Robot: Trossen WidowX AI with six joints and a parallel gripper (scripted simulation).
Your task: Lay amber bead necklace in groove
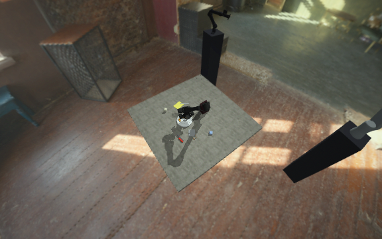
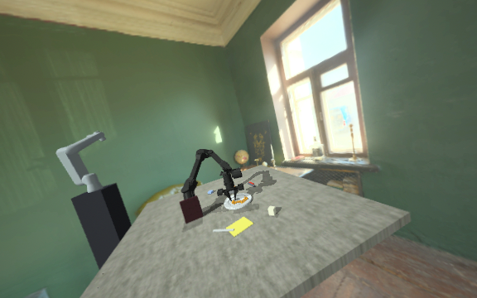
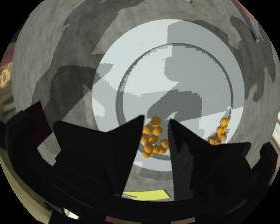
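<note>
My gripper tip is now 3 cm short of the board and 1 cm above it. Also, from my gripper tip: grey square: 21 cm to the left, 4 cm ahead, 1 cm below; white stick: 25 cm to the right, 11 cm behind, 1 cm below; yellow card: 26 cm to the right, 2 cm below, 2 cm behind.
</note>
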